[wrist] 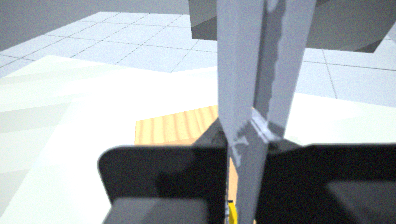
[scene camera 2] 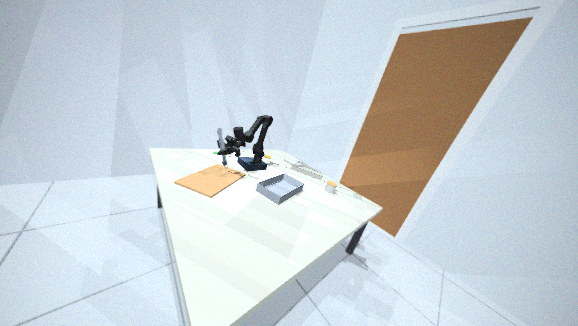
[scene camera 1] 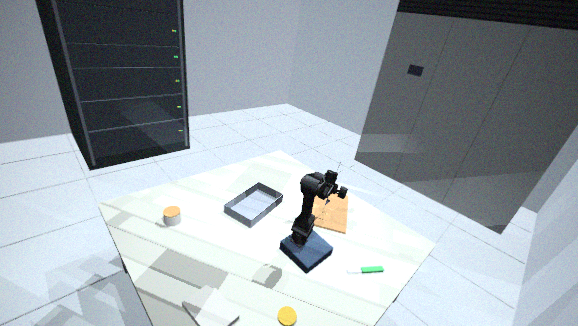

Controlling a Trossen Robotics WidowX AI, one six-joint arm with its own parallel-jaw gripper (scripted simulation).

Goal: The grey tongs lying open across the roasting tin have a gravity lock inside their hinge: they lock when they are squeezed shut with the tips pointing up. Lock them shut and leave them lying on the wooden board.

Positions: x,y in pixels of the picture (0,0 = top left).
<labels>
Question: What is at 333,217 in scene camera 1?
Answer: A wooden board.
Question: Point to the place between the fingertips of the gripper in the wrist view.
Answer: At 228,120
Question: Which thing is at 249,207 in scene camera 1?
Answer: A grey roasting tin.
</labels>
